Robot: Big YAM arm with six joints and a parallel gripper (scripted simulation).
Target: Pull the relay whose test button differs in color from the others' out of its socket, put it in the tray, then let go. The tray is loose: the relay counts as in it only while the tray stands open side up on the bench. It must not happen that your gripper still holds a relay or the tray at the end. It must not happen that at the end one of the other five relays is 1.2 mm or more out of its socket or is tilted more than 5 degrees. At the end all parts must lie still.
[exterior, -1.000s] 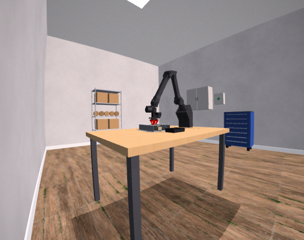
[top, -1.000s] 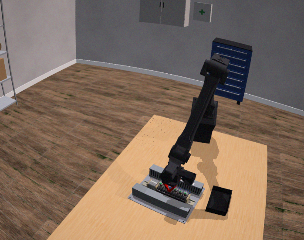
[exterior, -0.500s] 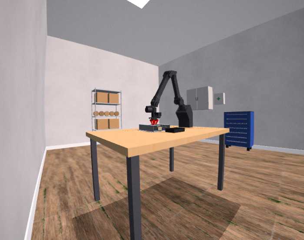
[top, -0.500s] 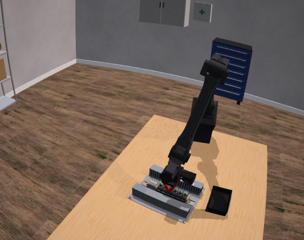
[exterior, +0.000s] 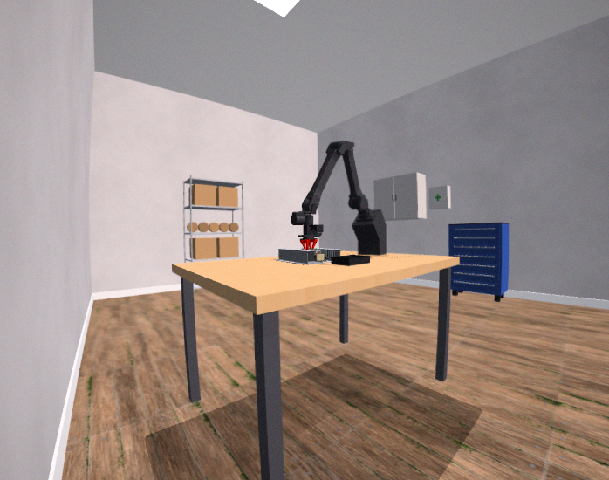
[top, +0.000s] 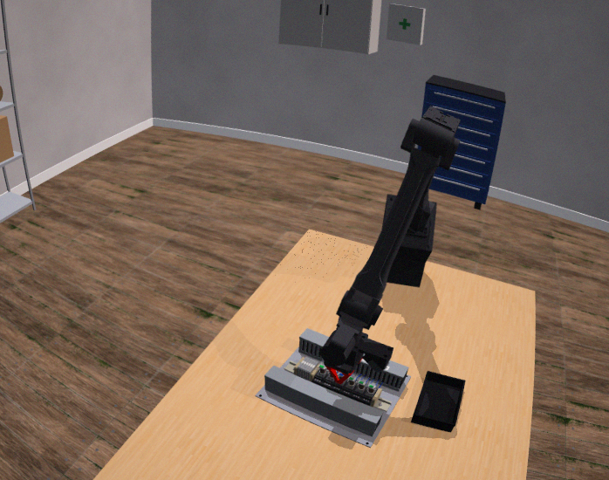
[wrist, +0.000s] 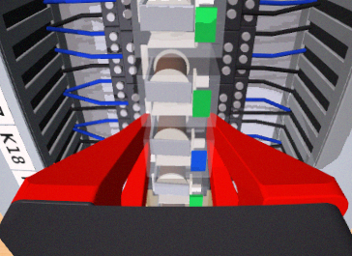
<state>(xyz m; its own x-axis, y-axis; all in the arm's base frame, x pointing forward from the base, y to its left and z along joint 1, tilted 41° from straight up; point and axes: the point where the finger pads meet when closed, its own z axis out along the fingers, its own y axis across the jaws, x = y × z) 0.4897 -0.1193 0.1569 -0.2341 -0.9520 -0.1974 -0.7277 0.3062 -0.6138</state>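
Now: the relay right at my hand. The rest, counted from my hand: black tray: 260 mm to the left, 30 mm below, 10 mm ahead.
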